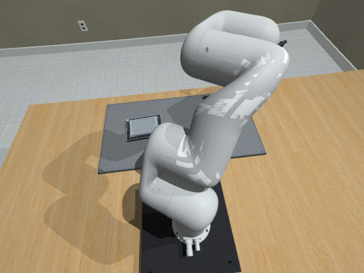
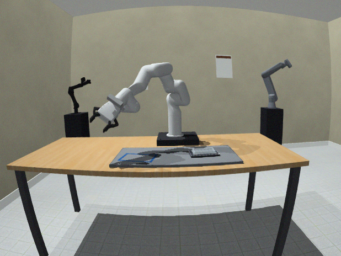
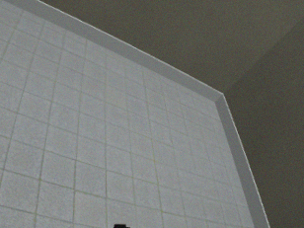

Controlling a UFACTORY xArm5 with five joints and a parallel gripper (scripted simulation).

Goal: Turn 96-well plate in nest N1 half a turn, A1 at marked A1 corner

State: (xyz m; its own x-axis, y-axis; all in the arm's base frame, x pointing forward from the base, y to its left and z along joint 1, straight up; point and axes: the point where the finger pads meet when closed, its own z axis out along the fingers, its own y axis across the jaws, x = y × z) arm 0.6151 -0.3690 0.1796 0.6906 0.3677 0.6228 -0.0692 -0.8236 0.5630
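Right now my hand is 190 mm past the white 96-well plate, 550 mm to the right of it and 190 mm above it. From my hand the other things lie so: plate nest (190 mm behind, 550 mm to the left, 200 mm below); A1 label (150 mm behind, 630 mm to the left, 200 mm below).
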